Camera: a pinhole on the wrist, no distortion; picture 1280 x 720 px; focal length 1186.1 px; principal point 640.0 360.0 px. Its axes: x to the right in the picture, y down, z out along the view. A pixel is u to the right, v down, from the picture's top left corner.
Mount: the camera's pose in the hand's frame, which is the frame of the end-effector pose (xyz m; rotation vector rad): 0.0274 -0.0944 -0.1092 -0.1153 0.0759 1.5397
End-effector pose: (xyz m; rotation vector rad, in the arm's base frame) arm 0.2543 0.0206 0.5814 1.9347 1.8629 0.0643
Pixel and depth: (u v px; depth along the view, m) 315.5 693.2 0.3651
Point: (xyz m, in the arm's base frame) 0.1985 -0.1394 0.3187
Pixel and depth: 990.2 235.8 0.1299
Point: 0.2246 0.0531 0.5427
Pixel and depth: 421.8 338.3 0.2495
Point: 0.2023 0.0017 0.4073
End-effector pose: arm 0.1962 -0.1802 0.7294 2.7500 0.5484 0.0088
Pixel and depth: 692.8 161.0 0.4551
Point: 0.2994 -0.2378 0.3945
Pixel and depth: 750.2 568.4 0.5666
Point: 0.1612 -0.3810 0.3252
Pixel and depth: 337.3 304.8 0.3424
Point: 0.1916 -0.1247 0.4540
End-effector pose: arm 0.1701 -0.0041 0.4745 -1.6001 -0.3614 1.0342
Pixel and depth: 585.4 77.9 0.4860
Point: -0.0311 0.3477 0.4836
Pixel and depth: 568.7 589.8 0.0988
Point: 0.2071 0.0205 0.5511
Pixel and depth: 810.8 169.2 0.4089
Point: -0.0100 0.2372 0.4350
